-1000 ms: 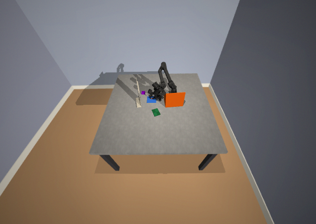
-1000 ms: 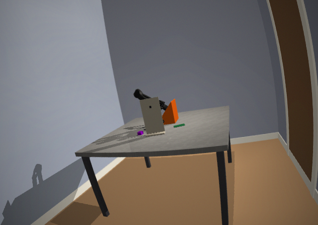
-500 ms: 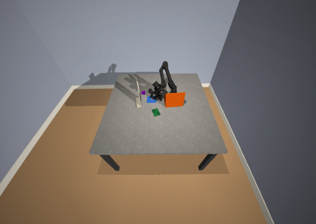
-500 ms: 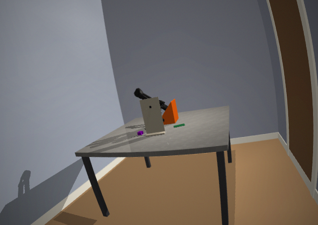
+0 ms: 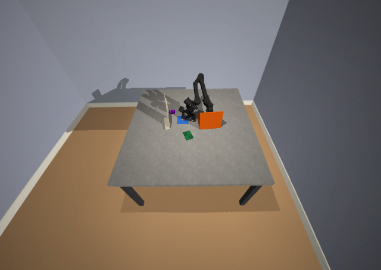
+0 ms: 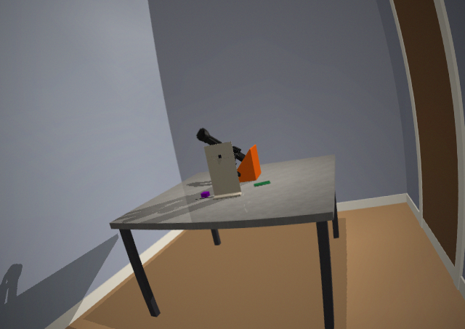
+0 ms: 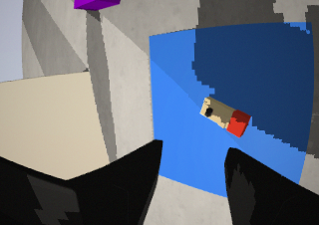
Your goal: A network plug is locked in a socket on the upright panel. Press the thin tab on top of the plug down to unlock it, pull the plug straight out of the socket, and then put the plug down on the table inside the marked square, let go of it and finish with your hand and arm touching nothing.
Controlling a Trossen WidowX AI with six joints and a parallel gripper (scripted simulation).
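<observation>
Right now my gripper tip is 1 cm short of the blue marked square, 1 cm to the left of it and 4 cm above it. The rest, counted from my gripper tip: beige panel (16 cm ahead, 5 cm to the left, 11 cm above).
</observation>
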